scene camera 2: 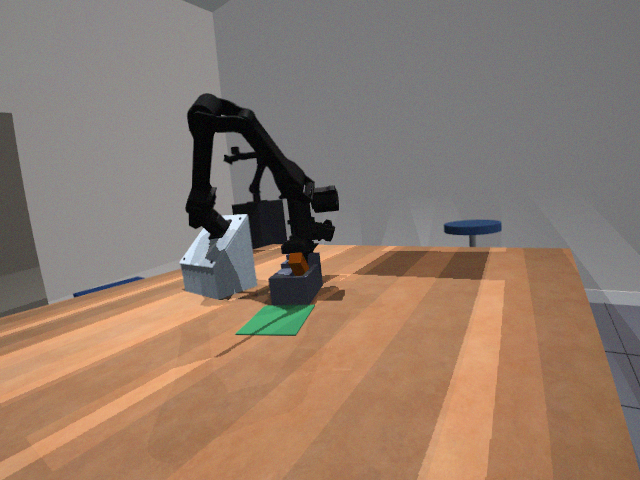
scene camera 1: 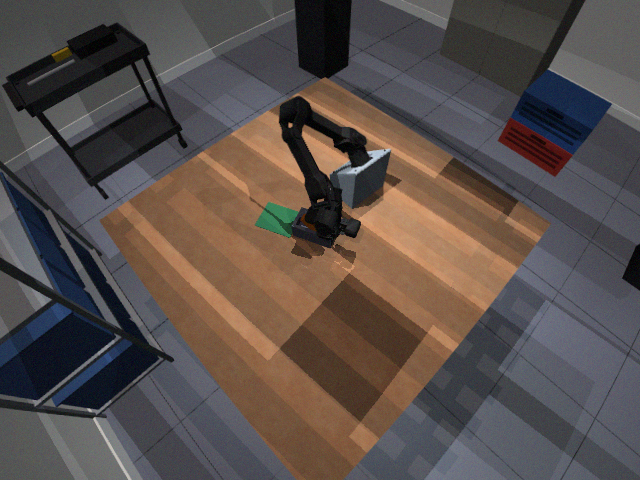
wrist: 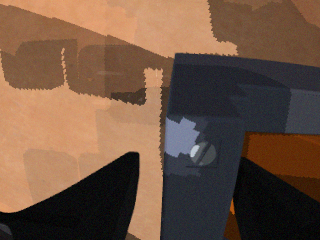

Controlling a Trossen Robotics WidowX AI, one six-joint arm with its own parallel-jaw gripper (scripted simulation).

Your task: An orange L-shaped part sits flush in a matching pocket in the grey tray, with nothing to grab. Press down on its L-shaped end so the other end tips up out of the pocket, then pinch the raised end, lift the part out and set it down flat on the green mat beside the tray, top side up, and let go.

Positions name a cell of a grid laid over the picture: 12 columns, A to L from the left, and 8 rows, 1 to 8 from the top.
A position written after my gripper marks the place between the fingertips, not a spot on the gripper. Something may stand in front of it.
Scene:
my gripper: scene camera 2 F5; scene camera 1 G4; wrist G6

